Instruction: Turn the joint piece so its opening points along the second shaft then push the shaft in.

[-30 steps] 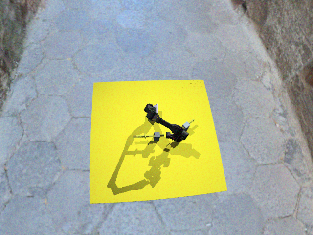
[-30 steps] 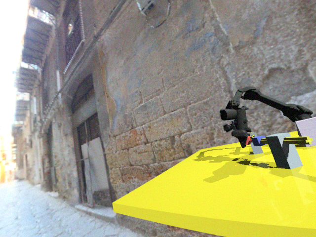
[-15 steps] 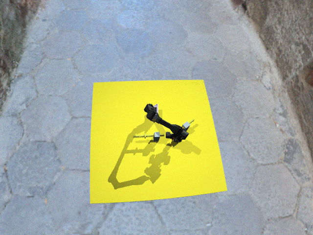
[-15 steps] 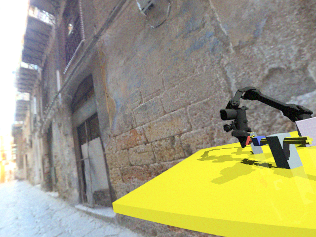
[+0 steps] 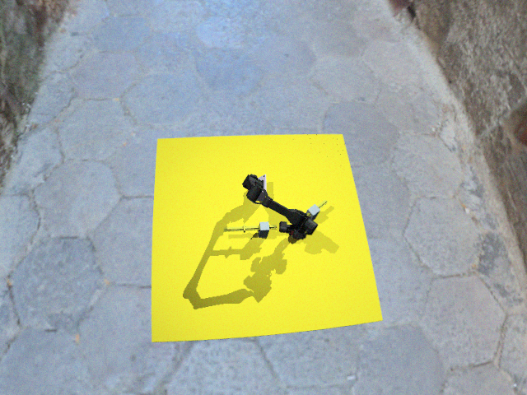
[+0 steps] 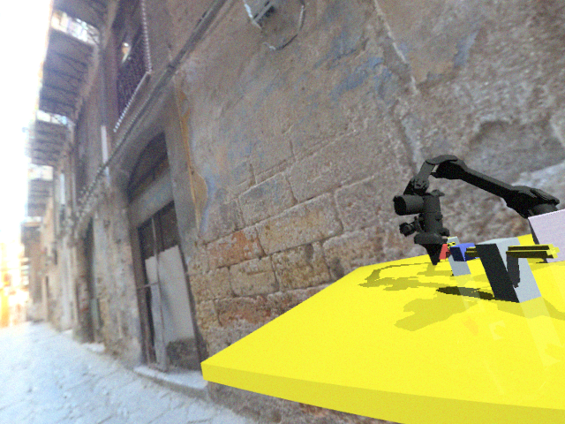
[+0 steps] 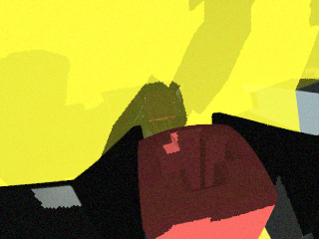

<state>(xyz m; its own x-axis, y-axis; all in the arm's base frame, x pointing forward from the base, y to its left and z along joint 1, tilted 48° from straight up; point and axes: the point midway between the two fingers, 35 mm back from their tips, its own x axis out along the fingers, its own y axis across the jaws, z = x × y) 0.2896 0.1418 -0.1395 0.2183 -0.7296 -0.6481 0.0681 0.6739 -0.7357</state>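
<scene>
The red joint piece is 3 cm above my gripper tip and 2 cm behind it.
</scene>
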